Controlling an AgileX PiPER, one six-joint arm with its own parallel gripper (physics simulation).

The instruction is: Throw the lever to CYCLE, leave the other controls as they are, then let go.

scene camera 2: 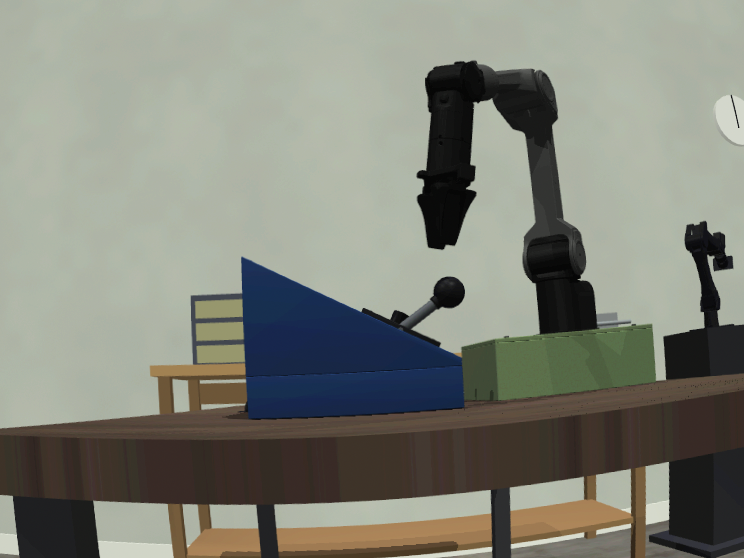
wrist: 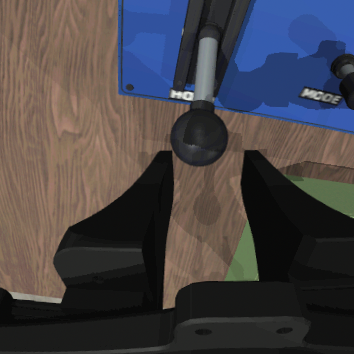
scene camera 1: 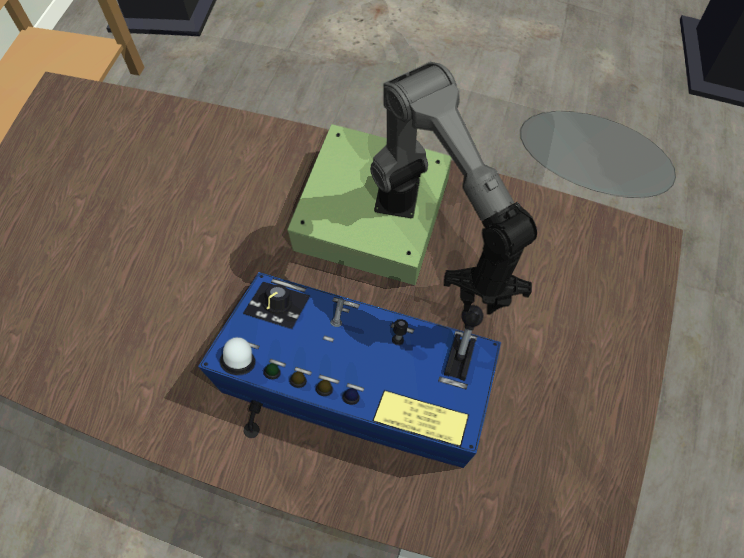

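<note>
The lever's black ball knob (scene camera 1: 472, 315) (scene camera 2: 448, 292) (wrist: 199, 136) tops a grey shaft (scene camera 1: 466, 340) (scene camera 2: 420, 314) (wrist: 205, 70) in a dark slot on the blue console (scene camera 1: 372, 360) (scene camera 2: 336, 354) (wrist: 280, 30). The lever leans toward the robot's side, over a partly hidden label starting "HO". A label (scene camera 1: 453, 382) at the slot's other end is unreadable. My gripper (scene camera 1: 480, 306) (scene camera 2: 443, 245) (wrist: 207, 166) is open, pointing down above the knob, with a visible gap in the second scene view. In the wrist view the knob appears between and slightly beyond the fingertips, nearer the left finger.
The MODE control (scene camera 1: 399, 328) (wrist: 344, 67) stands beside the lever. A toggle (scene camera 1: 337, 313), a dial (scene camera 1: 277, 294), a white dome (scene camera 1: 237, 353) and several small lamps share the panel. A crank (scene camera 1: 251, 428) sticks out below. The green base (scene camera 1: 342, 174) (scene camera 2: 552, 366) is behind the console.
</note>
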